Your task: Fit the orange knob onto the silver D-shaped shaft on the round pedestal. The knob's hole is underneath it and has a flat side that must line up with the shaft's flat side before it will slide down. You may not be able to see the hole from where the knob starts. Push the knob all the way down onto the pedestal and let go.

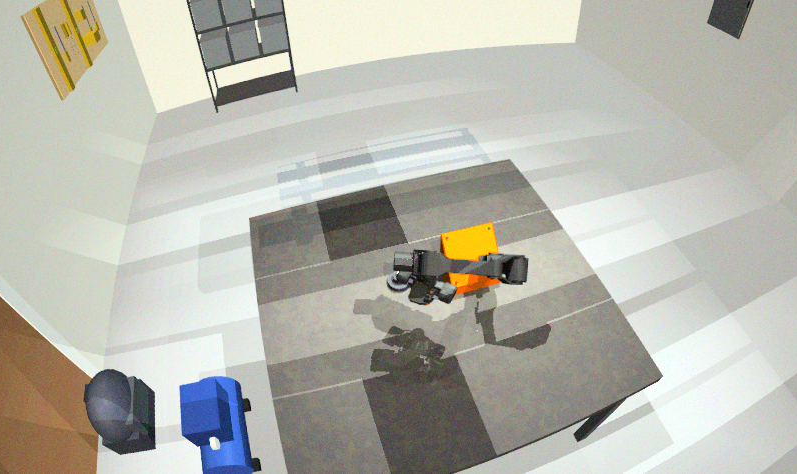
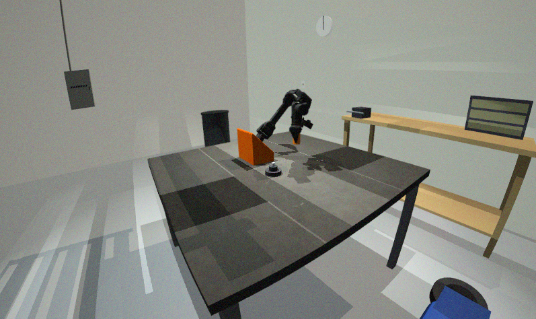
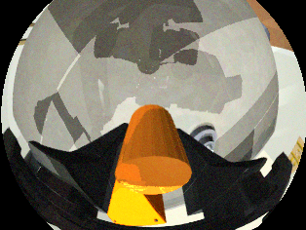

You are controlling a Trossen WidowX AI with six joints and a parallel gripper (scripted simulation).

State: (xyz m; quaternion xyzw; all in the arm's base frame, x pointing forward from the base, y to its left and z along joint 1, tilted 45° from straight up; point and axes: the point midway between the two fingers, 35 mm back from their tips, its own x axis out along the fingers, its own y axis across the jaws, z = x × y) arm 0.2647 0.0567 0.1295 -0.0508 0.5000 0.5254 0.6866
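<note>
Now: gripper tip 180 mm to the left of the round pedestal, 100 mm above it and 60 mm short of it. Also, from my gripper tip: orange knob (30 mm above).
</note>
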